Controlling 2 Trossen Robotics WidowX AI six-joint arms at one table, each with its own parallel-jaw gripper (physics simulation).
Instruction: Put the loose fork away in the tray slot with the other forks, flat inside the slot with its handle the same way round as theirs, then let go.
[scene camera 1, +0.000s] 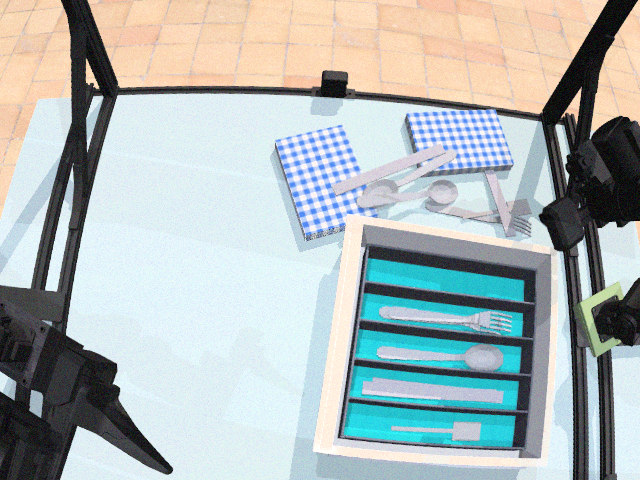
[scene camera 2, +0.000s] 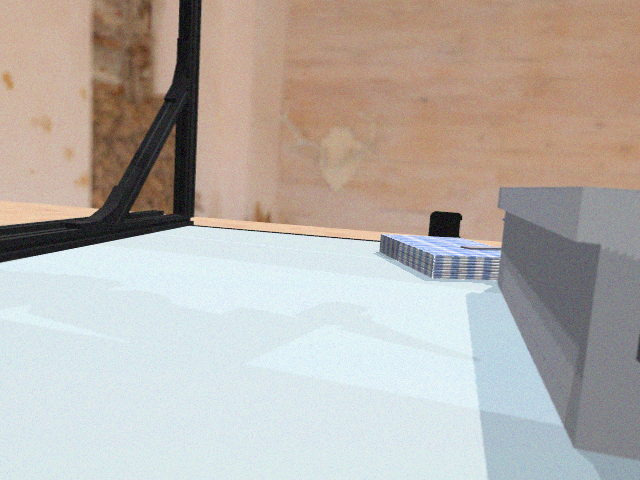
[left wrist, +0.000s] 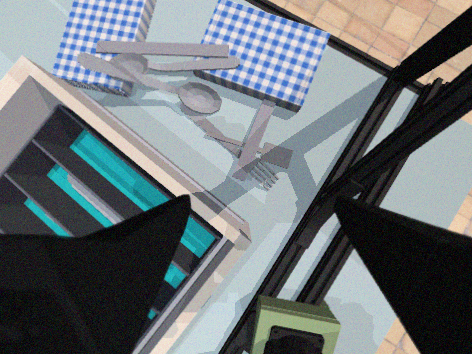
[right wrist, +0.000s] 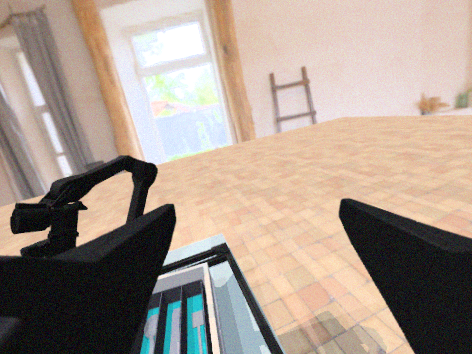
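Note:
The loose fork (scene camera 1: 522, 226) (left wrist: 263, 175) lies on the table behind the tray, tines at the right in scene camera 1, handle to the left. A flat grey knife (scene camera 1: 497, 197) (left wrist: 256, 135) crosses over its neck, and a small square-headed utensil (scene camera 1: 521, 206) (left wrist: 278, 155) lies against it. The tray (scene camera 1: 330, 361) (left wrist: 125, 144) holds forks (scene camera 1: 485, 320) in the second slot from the back, handles left, tines right. My left gripper (left wrist: 261, 201) is open and empty, above the tray's back right corner and the fork area. My right gripper (right wrist: 257, 209) is open and empty at scene camera 1's lower left.
Two checkered cloth stacks (scene camera 1: 317, 175) (scene camera 1: 460, 136) lie behind the tray. A loose spoon (scene camera 1: 443, 191) (left wrist: 200, 97) and a long flat knife (scene camera 1: 390, 169) (left wrist: 162, 49) lie among other cutlery near them. A green block (scene camera 1: 589, 330) (left wrist: 265, 325) and black frame rails are at the right.

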